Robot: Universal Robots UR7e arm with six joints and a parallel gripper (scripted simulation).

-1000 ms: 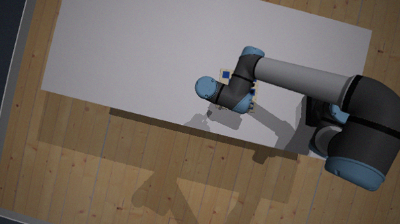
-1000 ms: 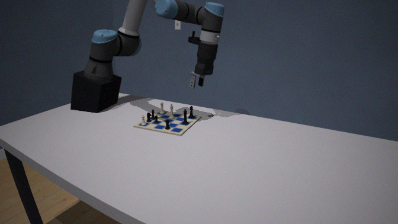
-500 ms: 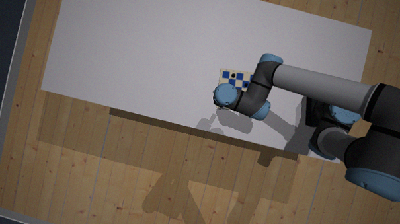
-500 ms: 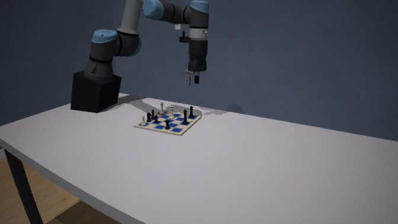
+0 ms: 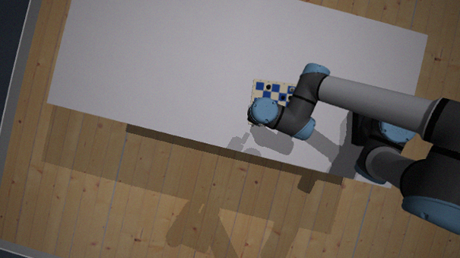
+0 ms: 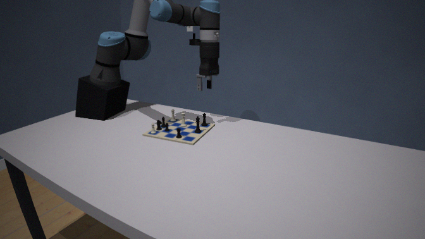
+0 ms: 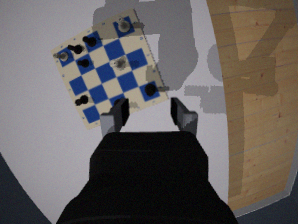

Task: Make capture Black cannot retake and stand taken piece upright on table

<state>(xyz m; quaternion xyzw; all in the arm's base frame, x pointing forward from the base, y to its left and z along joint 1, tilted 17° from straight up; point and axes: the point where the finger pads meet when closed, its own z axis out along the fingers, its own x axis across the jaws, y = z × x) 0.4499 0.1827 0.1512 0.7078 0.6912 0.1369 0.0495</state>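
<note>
Right now the black chess piece is 14 cm below my hand. The rest, counted from my hand: white piece: 14 cm behind, 5 cm to the right, 14 cm below; blue-and-cream chessboard: 4 cm behind, 10 cm to the right, 17 cm below; tall black piece: 3 cm ahead, 7 cm to the right, 14 cm below.
</note>
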